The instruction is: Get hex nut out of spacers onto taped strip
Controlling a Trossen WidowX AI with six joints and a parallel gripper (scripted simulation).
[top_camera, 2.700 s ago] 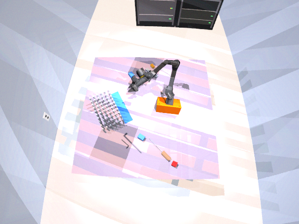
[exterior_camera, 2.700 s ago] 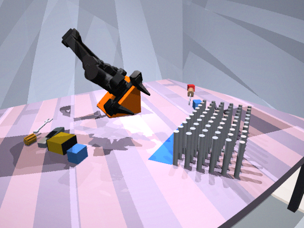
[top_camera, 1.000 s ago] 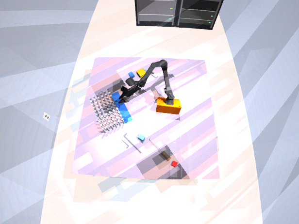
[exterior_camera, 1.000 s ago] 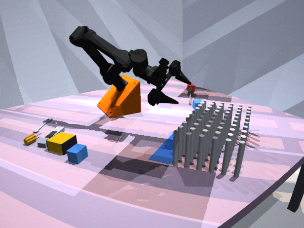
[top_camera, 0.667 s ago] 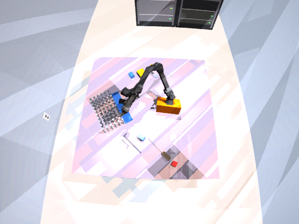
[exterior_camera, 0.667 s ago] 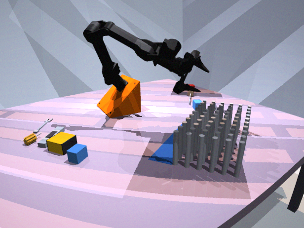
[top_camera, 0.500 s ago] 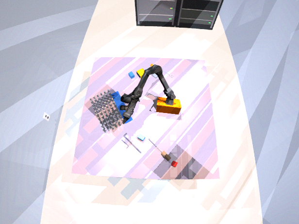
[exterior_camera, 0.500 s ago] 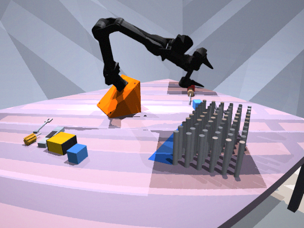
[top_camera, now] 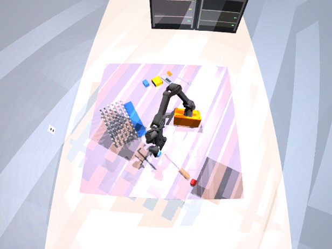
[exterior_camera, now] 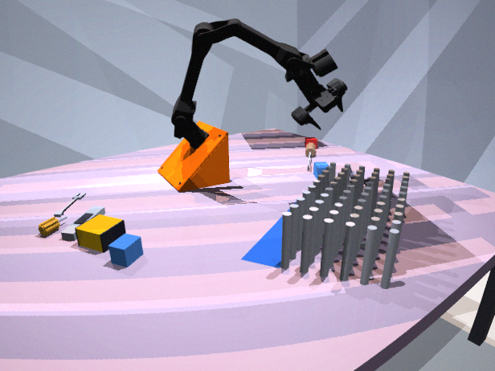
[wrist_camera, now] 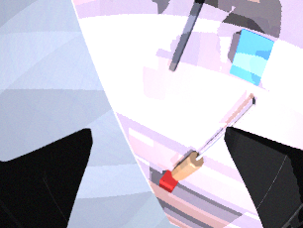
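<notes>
Now: gripper tip 160 mm above the hook tool, 130 mm past it and 10 mm to the right of it. The rest, counted from my gripper tip: red cube 300 mm behind, 150 mm below, 130 mm to the left; then blue taped strip 310 mm to the right, 290 mm ahead, 170 mm below; then yellow block 730 mm to the right, 180 mm ahead, 150 mm below.
</notes>
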